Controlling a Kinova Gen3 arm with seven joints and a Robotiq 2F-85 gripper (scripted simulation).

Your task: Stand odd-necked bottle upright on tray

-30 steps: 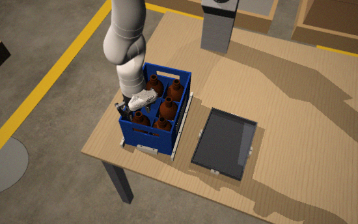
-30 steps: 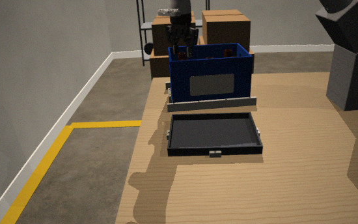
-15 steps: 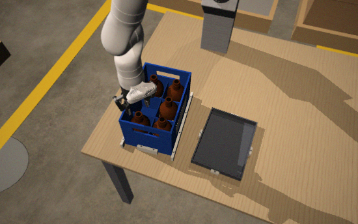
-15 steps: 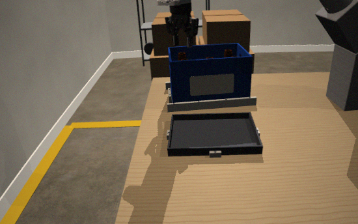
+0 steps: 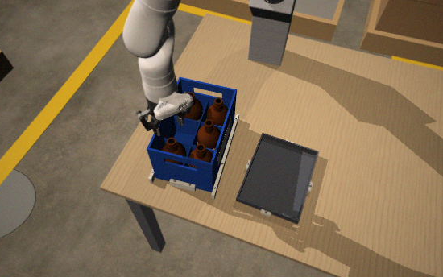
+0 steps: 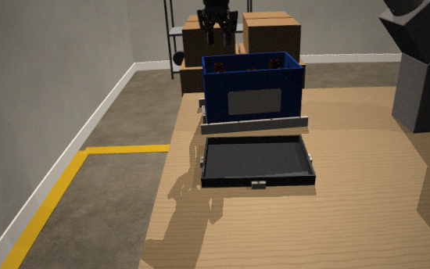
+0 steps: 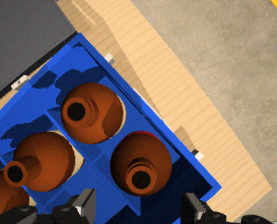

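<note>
Now: the blue crate 90 mm behind my hand, 20 mm to the left of it and 150 mm below it. Round my hand: dark grey tray 140 mm behind, 290 mm to the left, 220 mm below.
</note>
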